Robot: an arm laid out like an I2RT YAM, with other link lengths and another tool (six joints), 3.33 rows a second.
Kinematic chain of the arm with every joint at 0, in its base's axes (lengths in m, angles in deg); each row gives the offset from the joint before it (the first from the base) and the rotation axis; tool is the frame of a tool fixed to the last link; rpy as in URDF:
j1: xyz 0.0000 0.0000 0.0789 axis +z
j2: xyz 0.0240 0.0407 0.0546 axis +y
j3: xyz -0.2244 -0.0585 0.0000 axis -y
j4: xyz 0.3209 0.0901 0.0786 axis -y
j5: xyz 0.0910 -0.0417 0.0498 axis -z
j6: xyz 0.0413 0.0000 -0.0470 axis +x
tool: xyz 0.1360 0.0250 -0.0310 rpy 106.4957 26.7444 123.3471
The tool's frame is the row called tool.
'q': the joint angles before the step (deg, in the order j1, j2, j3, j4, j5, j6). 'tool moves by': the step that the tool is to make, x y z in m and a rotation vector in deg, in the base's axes. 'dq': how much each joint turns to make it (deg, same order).
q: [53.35, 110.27, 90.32, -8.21, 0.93, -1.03]
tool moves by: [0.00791, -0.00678, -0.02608, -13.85, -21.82, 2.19]
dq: [3.82, 0.56, -5.82, 10.43, 12.95, -22.64]
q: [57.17, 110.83, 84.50, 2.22, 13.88, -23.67]
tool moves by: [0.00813, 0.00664, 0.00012, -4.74, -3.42, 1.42]
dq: [0.38, 3.34, 4.77, -2.19, 1.31, -5.56]
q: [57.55, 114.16, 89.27, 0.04, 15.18, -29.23]
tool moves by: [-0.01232, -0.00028, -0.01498, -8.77, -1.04, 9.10]
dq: [-0.03, 0.97, 2.12, -5.99, -5.56, -9.36]
